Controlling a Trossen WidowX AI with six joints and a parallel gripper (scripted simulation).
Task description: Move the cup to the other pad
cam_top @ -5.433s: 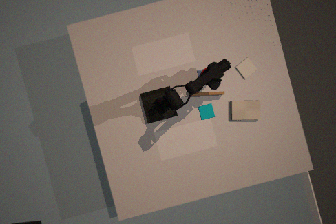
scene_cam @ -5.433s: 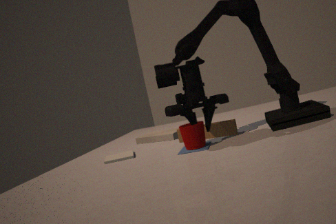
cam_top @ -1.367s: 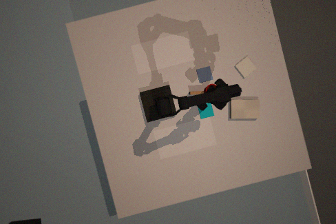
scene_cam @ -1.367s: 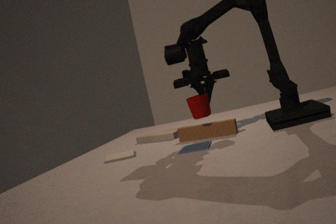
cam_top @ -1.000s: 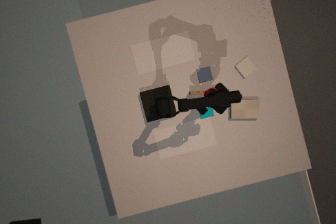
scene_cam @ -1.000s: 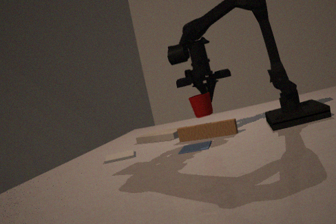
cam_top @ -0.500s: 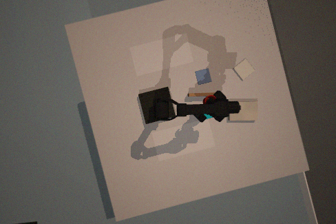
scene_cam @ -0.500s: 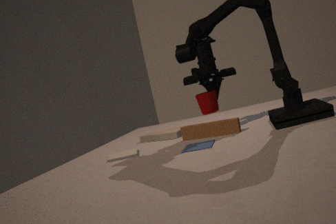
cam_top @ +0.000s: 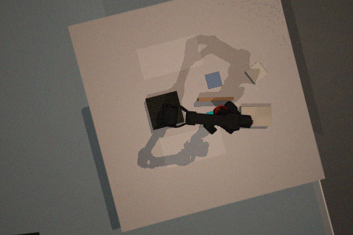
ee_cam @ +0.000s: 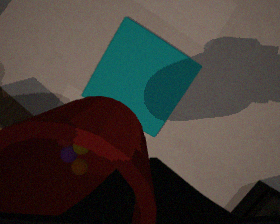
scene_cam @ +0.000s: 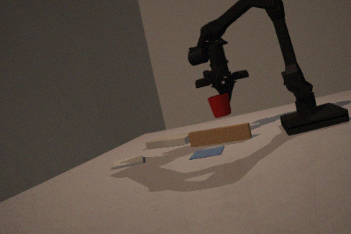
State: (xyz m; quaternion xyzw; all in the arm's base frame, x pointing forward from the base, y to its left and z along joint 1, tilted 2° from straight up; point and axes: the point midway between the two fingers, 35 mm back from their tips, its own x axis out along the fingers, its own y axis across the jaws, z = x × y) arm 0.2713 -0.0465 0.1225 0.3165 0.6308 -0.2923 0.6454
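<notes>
My gripper tip is now 2 cm short of the teal pad, 2 cm to the left of it and 12 cm above it. The rest, counted from my gripper tip: red cup: 2 cm ahead, 2 cm to the left; then blue pad: 3 cm ahead, 21 cm to the left, 12 cm below; then long wooden block: 2 cm ahead, 9 cm to the left, 10 cm below.
</notes>
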